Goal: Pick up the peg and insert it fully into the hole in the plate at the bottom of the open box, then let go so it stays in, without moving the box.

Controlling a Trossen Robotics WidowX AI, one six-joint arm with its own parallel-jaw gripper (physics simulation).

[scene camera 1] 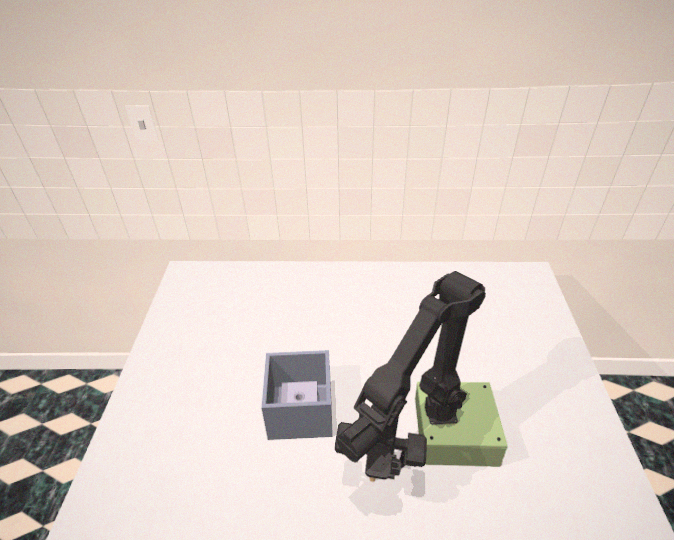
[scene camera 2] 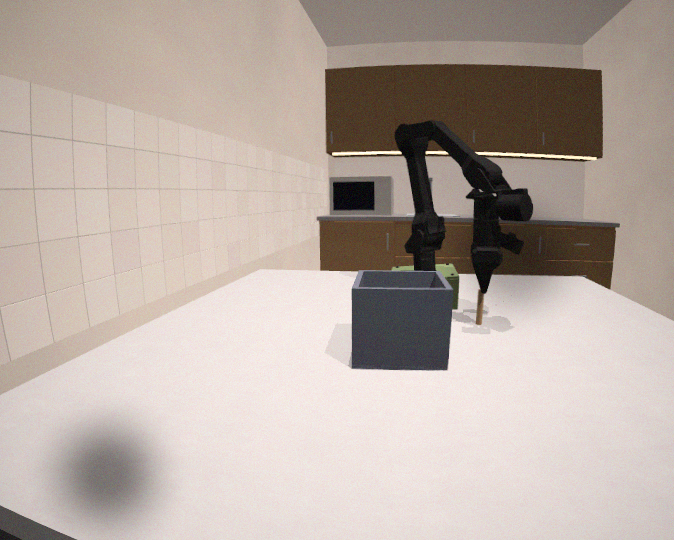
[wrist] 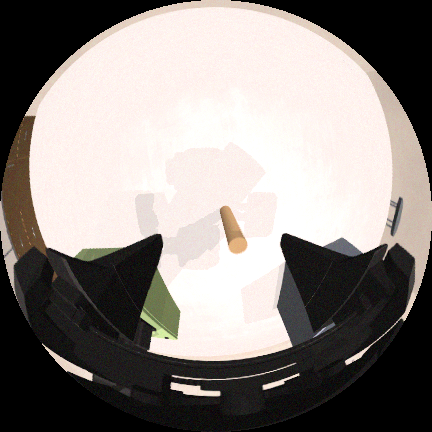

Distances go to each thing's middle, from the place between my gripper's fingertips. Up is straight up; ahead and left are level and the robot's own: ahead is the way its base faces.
Labels:
Right now the peg [wrist: 236,242] is 40 mm below my hand, 10 mm to the right of it and 10 mm ahead of it. Round my hand: pale plate [scene camera 1: 297,391] (200 mm to the right, 170 mm ahead, 40 mm below); blue-grey box [scene camera 2: 401,320] (200 mm to the right, 170 mm ahead, 10 mm below).

